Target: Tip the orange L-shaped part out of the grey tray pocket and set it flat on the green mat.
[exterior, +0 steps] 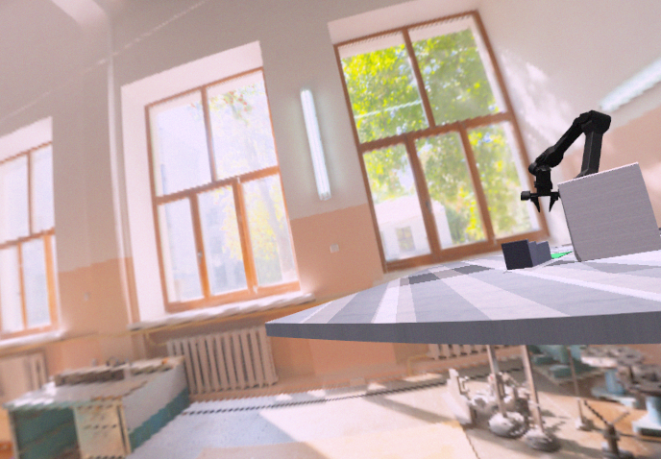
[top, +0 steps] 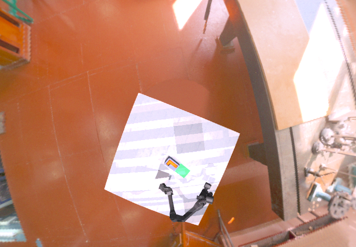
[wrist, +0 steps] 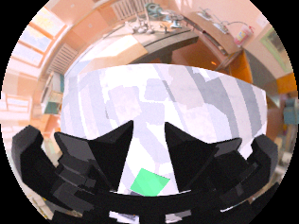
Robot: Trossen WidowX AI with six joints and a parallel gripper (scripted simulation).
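My gripper tip is 43 cm to the right of the orange L-shaped part, 13 cm above it and 7 cm short of it. The rest, counted from my gripper tip: green mat 28 cm to the left, 19 cm below, 2 cm ahead.
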